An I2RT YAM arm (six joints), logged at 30 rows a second.
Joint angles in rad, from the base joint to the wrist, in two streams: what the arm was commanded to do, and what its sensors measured. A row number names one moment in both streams.
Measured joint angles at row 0:
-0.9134 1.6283 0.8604 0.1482 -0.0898 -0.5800
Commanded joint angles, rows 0 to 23:
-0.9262 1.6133 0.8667 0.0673 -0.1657 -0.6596
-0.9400 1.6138 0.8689 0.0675 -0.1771 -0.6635
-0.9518 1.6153 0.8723 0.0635 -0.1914 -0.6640
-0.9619 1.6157 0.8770 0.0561 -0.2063 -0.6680
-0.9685 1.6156 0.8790 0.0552 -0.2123 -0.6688
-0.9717 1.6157 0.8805 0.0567 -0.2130 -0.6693
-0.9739 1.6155 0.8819 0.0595 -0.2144 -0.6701
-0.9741 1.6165 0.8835 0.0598 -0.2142 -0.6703
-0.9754 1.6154 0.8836 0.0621 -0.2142 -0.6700
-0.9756 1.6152 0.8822 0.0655 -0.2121 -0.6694
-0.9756 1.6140 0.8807 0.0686 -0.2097 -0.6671
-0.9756 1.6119 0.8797 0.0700 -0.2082 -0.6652
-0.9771 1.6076 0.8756 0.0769 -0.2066 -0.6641
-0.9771 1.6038 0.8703 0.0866 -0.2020 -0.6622
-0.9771 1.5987 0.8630 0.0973 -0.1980 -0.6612
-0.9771 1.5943 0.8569 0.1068 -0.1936 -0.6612
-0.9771 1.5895 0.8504 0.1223 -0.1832 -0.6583
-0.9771 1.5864 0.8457 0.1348 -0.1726 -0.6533
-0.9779 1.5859 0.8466 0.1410 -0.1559 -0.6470
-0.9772 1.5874 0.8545 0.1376 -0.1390 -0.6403
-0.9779 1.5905 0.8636 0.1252 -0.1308 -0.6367
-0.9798 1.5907 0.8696 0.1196 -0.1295 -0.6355
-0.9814 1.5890 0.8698 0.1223 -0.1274 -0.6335
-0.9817 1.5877 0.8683 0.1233 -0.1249 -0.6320
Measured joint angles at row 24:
-0.9726 1.6112 0.8631 0.1177 -0.1612 -0.6388
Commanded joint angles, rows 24 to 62:
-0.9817 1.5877 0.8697 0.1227 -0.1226 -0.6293
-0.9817 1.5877 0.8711 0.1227 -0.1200 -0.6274
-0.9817 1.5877 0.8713 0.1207 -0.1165 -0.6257
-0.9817 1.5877 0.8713 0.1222 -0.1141 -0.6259
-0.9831 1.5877 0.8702 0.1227 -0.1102 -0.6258
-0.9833 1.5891 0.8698 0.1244 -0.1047 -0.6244
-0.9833 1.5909 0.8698 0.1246 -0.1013 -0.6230
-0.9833 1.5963 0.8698 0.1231 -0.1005 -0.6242
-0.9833 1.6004 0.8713 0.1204 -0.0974 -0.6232
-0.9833 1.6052 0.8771 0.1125 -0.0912 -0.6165
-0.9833 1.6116 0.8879 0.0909 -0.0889 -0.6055
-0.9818 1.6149 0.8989 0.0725 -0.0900 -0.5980
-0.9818 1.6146 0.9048 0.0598 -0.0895 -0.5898
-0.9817 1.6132 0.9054 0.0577 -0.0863 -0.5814
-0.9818 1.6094 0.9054 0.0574 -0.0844 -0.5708
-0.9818 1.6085 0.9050 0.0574 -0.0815 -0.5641
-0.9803 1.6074 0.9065 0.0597 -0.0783 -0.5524
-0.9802 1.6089 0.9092 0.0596 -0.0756 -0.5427
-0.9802 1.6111 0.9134 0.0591 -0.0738 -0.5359
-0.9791 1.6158 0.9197 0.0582 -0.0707 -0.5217
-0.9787 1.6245 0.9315 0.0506 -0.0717 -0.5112
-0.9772 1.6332 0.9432 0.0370 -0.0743 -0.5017
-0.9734 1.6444 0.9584 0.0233 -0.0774 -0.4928
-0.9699 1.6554 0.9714 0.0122 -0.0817 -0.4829
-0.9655 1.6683 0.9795 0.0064 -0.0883 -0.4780
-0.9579 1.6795 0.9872 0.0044 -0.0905 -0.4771
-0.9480 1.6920 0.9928 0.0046 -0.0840 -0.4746
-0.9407 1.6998 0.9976 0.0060 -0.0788 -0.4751
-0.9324 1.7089 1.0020 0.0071 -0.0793 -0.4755
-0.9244 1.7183 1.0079 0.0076 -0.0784 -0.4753
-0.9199 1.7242 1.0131 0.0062 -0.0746 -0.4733
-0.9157 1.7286 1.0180 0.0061 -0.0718 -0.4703
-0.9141 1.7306 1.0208 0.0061 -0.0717 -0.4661
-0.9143 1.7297 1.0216 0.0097 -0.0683 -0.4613
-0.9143 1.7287 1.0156 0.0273 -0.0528 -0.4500
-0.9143 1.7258 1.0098 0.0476 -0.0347 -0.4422
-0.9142 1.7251 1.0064 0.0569 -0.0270 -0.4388
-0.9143 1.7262 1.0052 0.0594 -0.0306 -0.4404
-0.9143 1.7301 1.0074 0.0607 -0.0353 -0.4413
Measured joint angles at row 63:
-0.9146 1.7180 0.9928 0.0216 -0.0555 -0.4637
